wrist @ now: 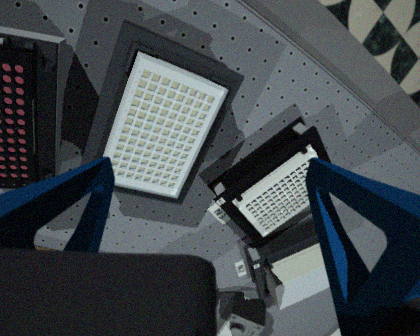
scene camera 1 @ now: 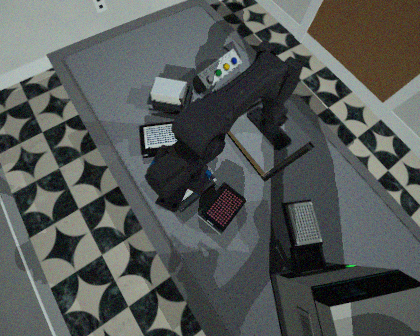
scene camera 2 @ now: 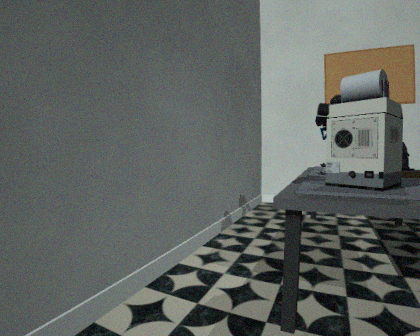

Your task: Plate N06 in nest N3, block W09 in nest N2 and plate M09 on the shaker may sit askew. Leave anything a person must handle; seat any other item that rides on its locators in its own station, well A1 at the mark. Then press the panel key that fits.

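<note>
My gripper (wrist: pixel 210 168) is open and empty, its blue fingers wide apart above the stations. Between them in the wrist view, a white 96-well plate (wrist: pixel 165 125) lies in a dark tray (wrist: pixel 231 79), sides roughly parallel; the arm mostly covers it in scene camera 1. Another white plate (wrist: pixel 275 195) (scene camera 1: pixel 159 135) sits in a black nest (wrist: pixel 260 162) beside the right finger. A black plate with red wells (scene camera 1: pixel 226 206) (wrist: pixel 12 120) sits in a holder, cut off at left in the wrist view. Plate names, nest numbers and exact seating are unreadable. The panel (scene camera 1: pixel 220 70) has coloured keys.
A white-topped box (scene camera 1: pixel 169 91) stands beyond the second plate. A grey plate (scene camera 1: pixel 303 222) rests at the large machine (scene camera 1: pixel 295 295) (scene camera 2: pixel 364 137). An angled bar (scene camera 1: pixel 247 156) lies near the arm base. The table edge (wrist: pixel 320 65) runs past the stations.
</note>
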